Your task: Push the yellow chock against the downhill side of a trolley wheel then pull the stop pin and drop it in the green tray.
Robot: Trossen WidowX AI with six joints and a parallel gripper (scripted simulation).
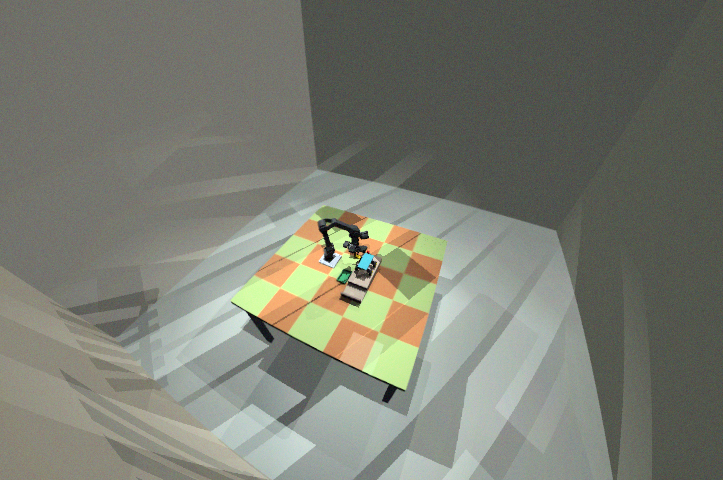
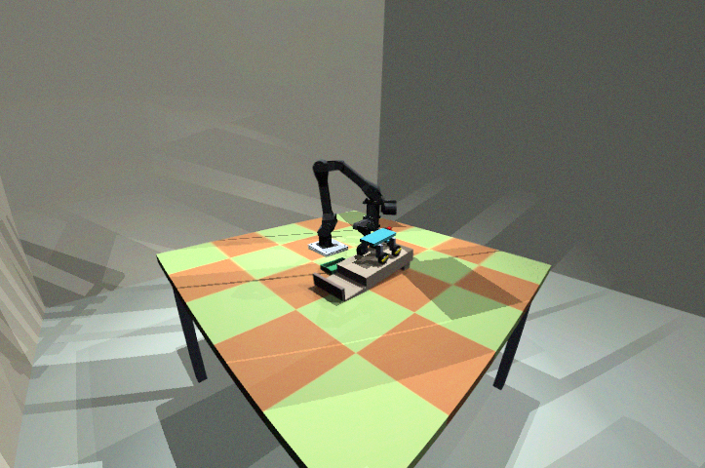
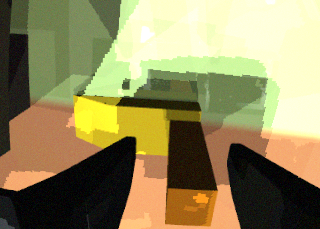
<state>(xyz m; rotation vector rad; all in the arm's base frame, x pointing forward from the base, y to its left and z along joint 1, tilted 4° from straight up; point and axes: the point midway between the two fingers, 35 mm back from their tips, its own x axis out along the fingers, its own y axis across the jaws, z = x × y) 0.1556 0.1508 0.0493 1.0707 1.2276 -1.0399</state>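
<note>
Right now my gripper tip is 2 cm short of the yellow chock and 1 cm above it. Also, from my gripper tip: ramp (16 cm ahead, 11 cm to the right, 1 cm above); then trolley (16 cm ahead, 11 cm to the right, 8 cm above); then stop pin (13 cm ahead, 2 cm to the right, 10 cm above).
</note>
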